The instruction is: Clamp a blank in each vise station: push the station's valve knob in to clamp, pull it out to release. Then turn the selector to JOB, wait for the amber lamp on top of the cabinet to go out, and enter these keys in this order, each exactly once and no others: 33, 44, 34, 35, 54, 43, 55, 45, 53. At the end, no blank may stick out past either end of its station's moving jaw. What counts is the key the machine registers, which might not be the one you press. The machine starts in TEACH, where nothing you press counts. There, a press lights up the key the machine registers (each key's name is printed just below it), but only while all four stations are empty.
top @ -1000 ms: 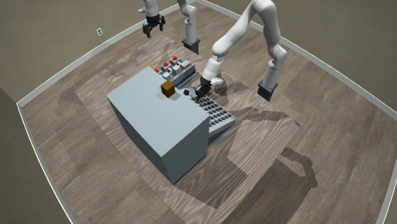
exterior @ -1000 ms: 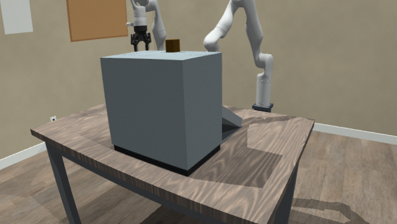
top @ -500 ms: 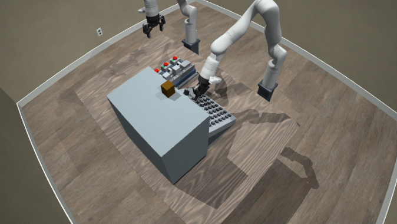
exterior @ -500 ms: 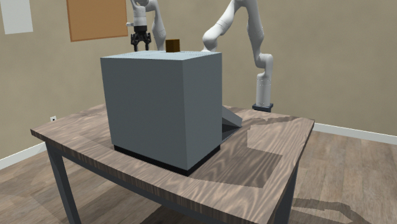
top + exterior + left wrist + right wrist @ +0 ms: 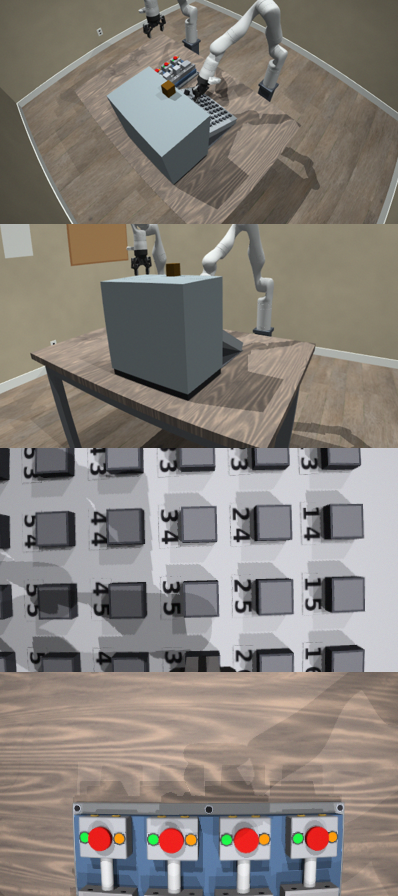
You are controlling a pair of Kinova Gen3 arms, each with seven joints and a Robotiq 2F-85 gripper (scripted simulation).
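Right now the key is 100 mm to the left of my left hand, 60 mm below it and 40 mm behind it. Also, from my left hand: black selector knob 90 mm to the right, 30 mm below, 20 mm behind; keypad 80 mm below, 20 mm to the left, 10 mm ahead.
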